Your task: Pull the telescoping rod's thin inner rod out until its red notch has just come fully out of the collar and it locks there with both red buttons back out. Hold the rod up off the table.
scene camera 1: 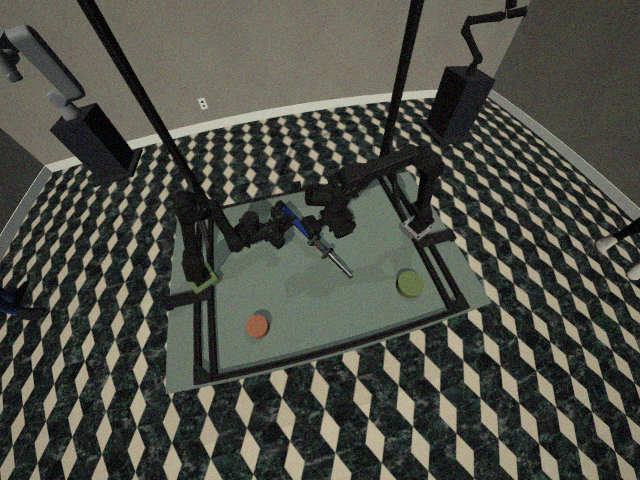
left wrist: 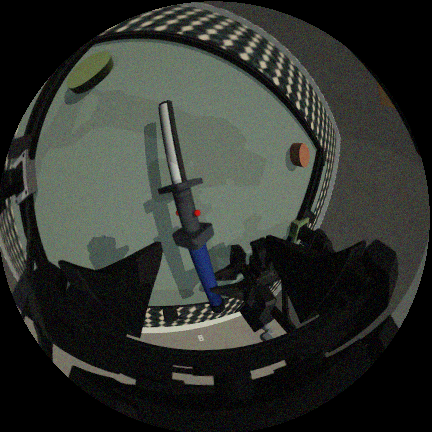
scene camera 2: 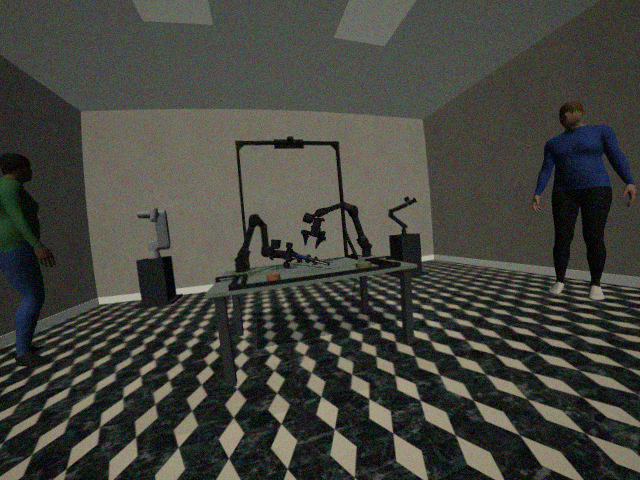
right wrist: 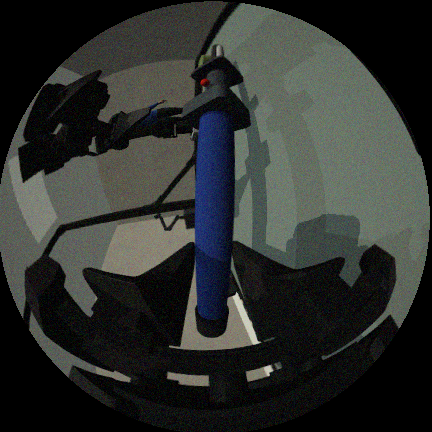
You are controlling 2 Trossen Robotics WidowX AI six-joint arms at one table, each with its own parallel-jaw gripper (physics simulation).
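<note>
The telescoping rod's blue handle (scene camera 1: 294,220) (scene camera 2: 298,255) (left wrist: 203,265) (right wrist: 215,180) is in my right gripper (right wrist: 212,246), which is shut on it near its end. The rod slants above the table, its shadow apart from it. The dark grey collar (left wrist: 187,200) has a red button (left wrist: 197,213) (right wrist: 204,82) on one side and part of another red button (left wrist: 178,213) on the other. The silver inner rod (scene camera 1: 340,264) (left wrist: 169,142) sticks out beyond the collar's flange. No red notch shows on it. My left gripper (scene camera 2: 313,243) (left wrist: 213,244) is open and empty, above the rod, touching nothing.
A green disc (scene camera 1: 410,284) (left wrist: 90,71) lies at the table's right in scene camera 1; an orange disc (scene camera 1: 256,326) (left wrist: 300,155) lies at its front left. Black rails (scene camera 1: 330,357) edge the table. Two dark uprights (scene camera 2: 240,186) (scene camera 2: 339,186) stand behind. People stand well away.
</note>
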